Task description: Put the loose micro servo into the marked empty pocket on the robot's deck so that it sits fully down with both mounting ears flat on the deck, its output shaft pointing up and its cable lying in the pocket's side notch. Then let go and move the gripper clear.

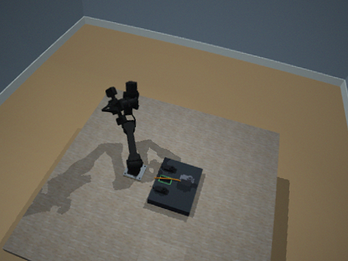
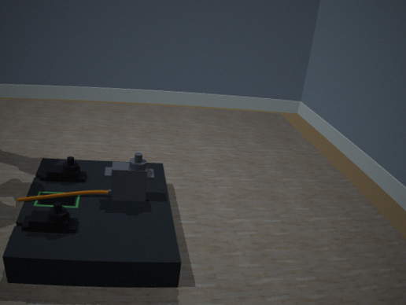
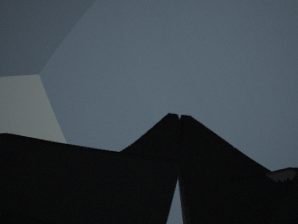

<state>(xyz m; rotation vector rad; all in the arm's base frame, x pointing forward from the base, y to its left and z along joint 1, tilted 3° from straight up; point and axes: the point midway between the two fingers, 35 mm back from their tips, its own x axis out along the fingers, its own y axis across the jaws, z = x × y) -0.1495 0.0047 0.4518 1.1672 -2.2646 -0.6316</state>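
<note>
Right now my gripper tip is 460 mm above the dark deck and 450 mm short of it.
</note>
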